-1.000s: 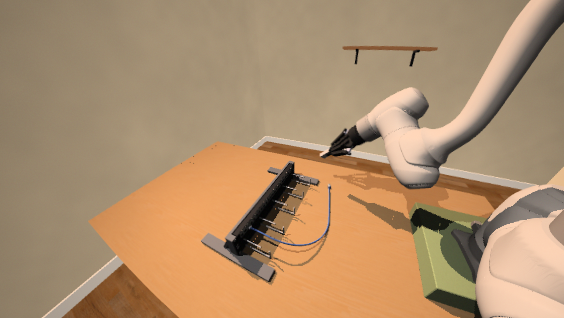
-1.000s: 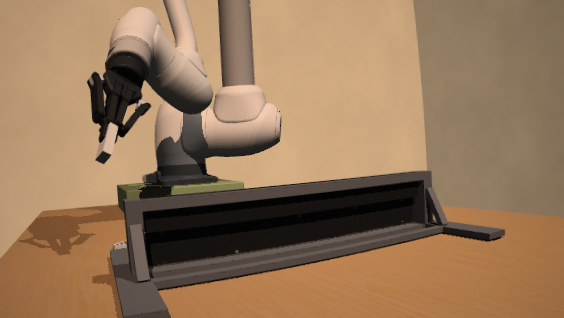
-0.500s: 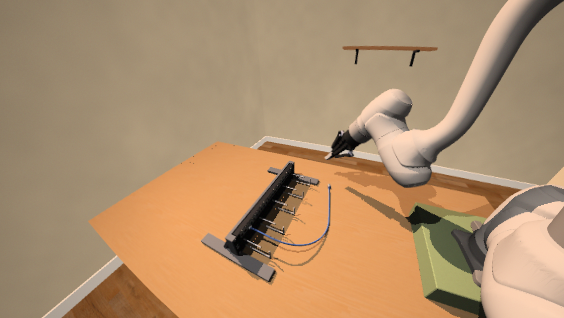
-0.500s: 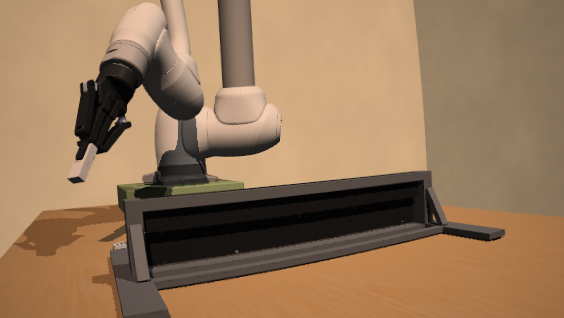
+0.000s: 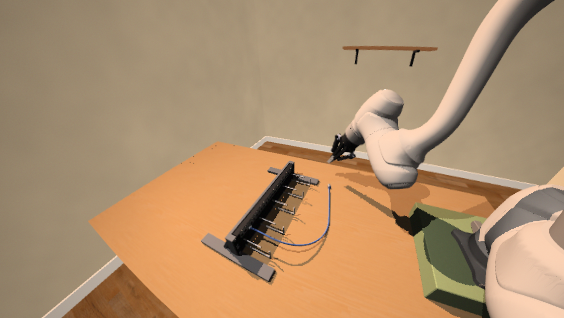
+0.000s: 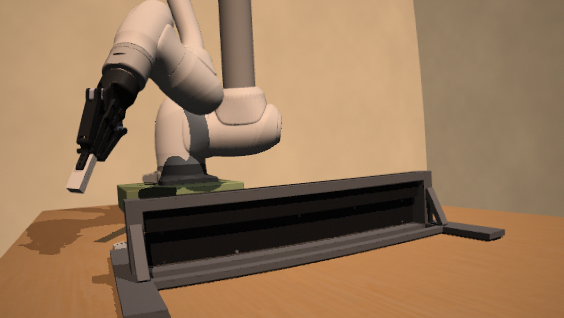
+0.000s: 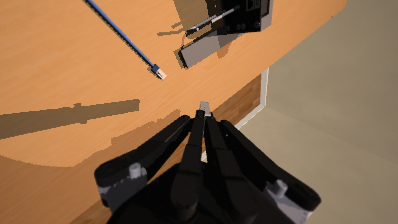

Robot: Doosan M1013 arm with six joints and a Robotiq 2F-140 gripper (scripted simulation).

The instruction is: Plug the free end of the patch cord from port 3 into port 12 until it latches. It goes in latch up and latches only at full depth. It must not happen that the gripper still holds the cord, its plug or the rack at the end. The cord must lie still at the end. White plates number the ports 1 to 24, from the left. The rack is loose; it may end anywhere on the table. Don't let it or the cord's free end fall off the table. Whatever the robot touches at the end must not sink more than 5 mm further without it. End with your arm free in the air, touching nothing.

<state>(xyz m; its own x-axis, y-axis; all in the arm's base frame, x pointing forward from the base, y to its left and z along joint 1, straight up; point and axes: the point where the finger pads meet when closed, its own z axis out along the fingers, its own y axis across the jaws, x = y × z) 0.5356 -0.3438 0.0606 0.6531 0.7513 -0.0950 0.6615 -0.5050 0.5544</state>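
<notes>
My hand is 13 cm above the plug, 5 cm to the right of it and 1 cm past it.
</notes>
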